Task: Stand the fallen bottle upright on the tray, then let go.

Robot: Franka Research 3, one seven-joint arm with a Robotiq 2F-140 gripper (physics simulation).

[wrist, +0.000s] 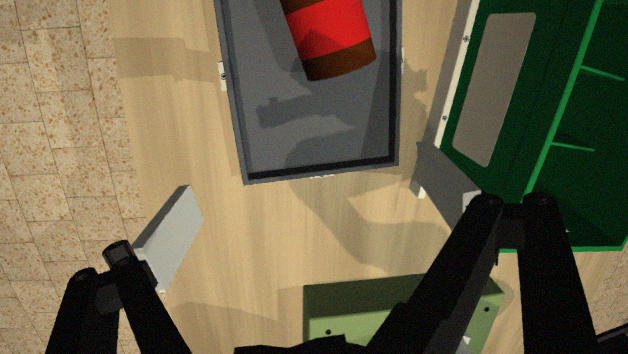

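Note:
A brown bottle (331, 30) with a red band lies on its side in the dark grey tray (265, 155). Its near end shows near the top centre of the wrist view, and its far part is cut off by the upper edge. My gripper (304, 183) is open, with a wide gap between the pads and nothing between them. In the view, the fingertips are below the bottle, one pad to the lower left of the tray and the other to its lower right.
A dark green case (515, 90) with inner dividers and a pale edge strip stands right of the tray. A light green block (350, 320) with small holes is at the bottom, partly behind the right finger. The wooden table (250, 240) borders a tiled floor (50, 165) at the left.

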